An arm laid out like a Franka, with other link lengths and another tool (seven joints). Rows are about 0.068 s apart.
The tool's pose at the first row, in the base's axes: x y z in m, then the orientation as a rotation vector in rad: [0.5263 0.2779 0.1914 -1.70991 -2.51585 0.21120]
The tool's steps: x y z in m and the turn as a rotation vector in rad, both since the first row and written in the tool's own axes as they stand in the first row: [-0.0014 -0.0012 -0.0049 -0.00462 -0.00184 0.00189]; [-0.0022 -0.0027 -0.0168 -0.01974 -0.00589 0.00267]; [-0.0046 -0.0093 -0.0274 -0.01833 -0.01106 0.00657]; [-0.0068 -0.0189 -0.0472 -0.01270 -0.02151 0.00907]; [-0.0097 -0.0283 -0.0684 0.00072 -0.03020 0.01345]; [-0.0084 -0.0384 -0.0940 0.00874 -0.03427 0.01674]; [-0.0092 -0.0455 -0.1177 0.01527 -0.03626 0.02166]
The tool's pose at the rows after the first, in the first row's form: [0.5265 0.2765 0.1964 -1.71463 -2.51810 0.20736]; [0.5272 0.2759 0.2084 -1.72242 -2.52837 0.19253]; [0.5237 0.2720 0.2200 -1.72867 -2.52812 0.19926]; [0.5187 0.2677 0.2411 -1.73329 -2.53044 0.21592]; [0.5144 0.2629 0.2636 -1.73686 -2.52569 0.24071]; [0.5086 0.2620 0.2905 -1.73945 -2.52145 0.25454]; [0.5060 0.2602 0.3150 -1.74400 -2.51521 0.26473]
